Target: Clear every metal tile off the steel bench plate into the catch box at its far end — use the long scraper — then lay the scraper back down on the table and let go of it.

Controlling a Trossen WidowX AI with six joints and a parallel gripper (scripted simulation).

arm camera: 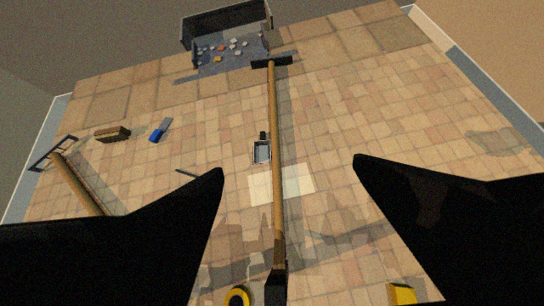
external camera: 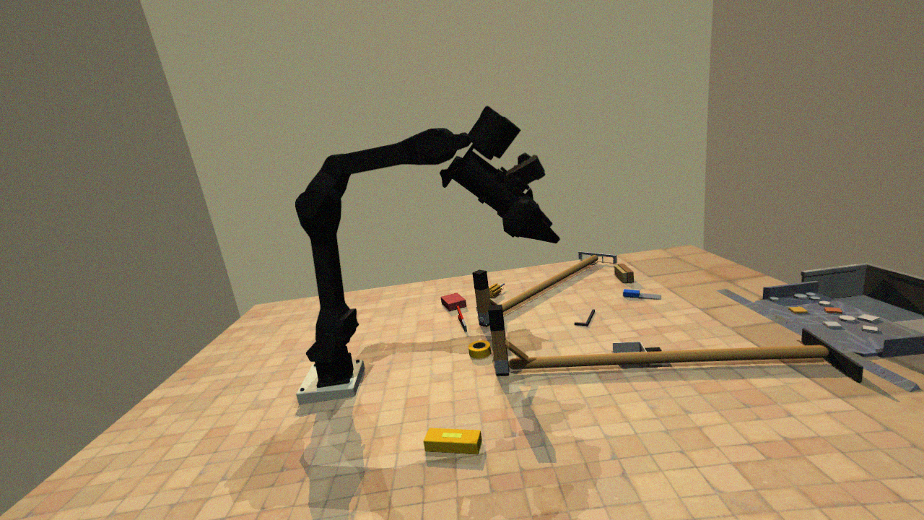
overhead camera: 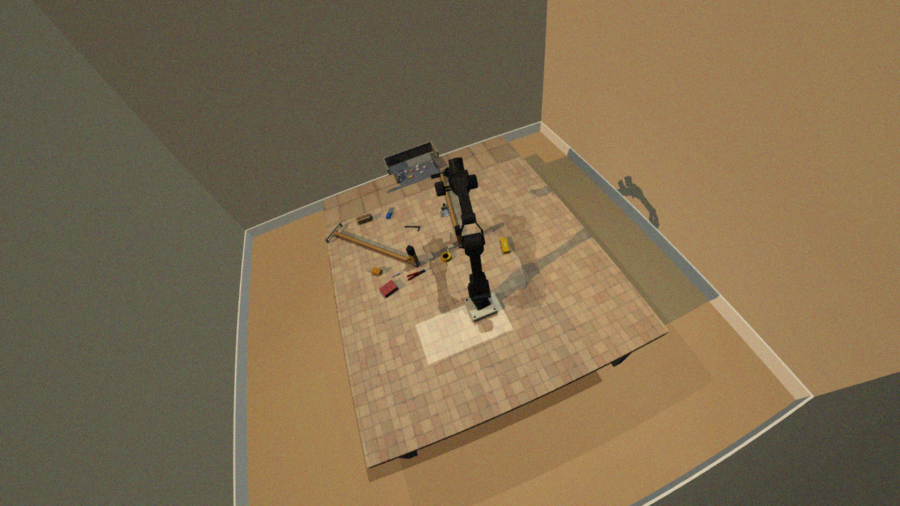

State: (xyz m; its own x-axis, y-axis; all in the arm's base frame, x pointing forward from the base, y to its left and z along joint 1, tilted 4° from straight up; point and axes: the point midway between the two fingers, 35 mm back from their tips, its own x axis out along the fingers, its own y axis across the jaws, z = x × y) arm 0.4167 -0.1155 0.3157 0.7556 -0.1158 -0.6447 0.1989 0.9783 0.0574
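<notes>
Now: gripper tip 280 mm above the small grey box, 160 mm short of it and 20 mm to the right of it. From my gripper tip the other things lie so: yellow tape roll 280 mm below, 160 mm to the left, 140 mm behind; yellow block 270 mm below, 230 mm behind, 120 mm to the right; hex key 290 mm below, 220 mm to the left, 130 mm ahead.
</notes>
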